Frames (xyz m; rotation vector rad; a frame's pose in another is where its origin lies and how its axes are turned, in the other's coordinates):
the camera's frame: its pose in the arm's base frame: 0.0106 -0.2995 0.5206 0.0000 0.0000 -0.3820
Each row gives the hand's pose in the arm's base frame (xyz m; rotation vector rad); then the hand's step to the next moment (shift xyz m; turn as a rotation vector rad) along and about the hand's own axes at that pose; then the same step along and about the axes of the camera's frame.
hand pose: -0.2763 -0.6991 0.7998 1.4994 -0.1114 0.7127
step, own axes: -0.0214 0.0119 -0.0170 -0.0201 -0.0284 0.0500
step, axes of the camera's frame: -0.0294 -0.0043 -0.0020 0.0337 -0.0416 -0.0290
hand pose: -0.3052 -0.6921 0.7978 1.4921 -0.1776 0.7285
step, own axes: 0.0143 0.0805 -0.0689 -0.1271 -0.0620 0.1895
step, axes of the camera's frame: -0.0738 0.0377 0.0675 0.0759 -0.2009 -0.0990
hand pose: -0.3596 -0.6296 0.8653 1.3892 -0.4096 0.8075
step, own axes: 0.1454 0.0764 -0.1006 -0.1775 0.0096 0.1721
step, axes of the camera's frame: -0.0273 0.1327 0.1369 -0.0069 -0.2318 -0.0863
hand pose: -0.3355 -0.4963 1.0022 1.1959 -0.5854 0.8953
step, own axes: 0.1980 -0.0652 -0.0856 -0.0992 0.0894 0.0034
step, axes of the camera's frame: 0.0965 0.1786 0.0978 -0.1112 -0.0677 -0.0301
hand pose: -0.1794 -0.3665 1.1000 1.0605 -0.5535 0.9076
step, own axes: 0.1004 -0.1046 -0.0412 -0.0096 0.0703 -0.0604
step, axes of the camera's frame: 0.1107 0.1019 0.0080 -0.0859 0.0359 0.0029
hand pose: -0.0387 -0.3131 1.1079 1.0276 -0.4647 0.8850
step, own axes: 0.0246 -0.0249 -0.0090 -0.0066 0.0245 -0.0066
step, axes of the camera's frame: 0.0269 0.0242 -0.0003 -0.0256 -0.0009 0.0055
